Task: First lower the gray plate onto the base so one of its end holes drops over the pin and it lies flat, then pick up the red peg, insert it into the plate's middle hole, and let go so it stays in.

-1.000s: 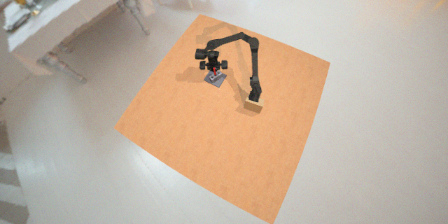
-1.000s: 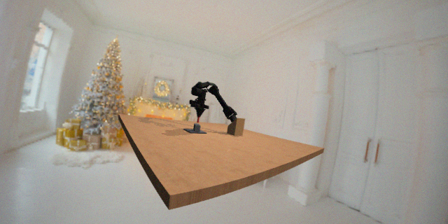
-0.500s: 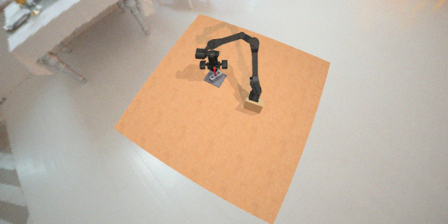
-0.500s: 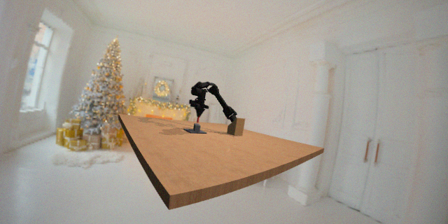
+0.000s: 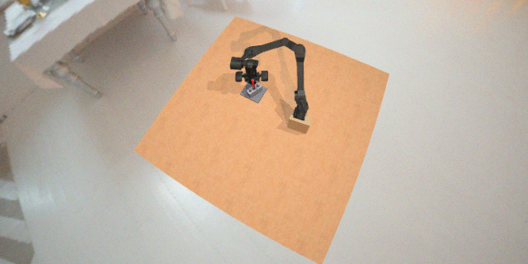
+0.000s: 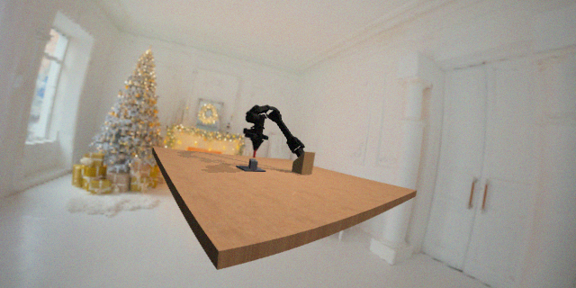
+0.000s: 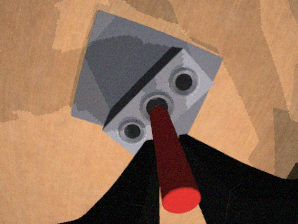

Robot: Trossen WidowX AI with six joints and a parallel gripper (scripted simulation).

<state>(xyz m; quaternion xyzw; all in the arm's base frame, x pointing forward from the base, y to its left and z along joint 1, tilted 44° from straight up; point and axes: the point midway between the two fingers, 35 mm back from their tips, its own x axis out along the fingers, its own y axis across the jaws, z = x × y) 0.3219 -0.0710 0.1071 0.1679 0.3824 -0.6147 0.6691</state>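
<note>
My gripper tip is now 70 mm above the gray plate. From my gripper tip the other things lie so: red peg: right at my gripper tip; square gray base: 110 mm below, 10 mm to the left, 10 mm ahead.
</note>
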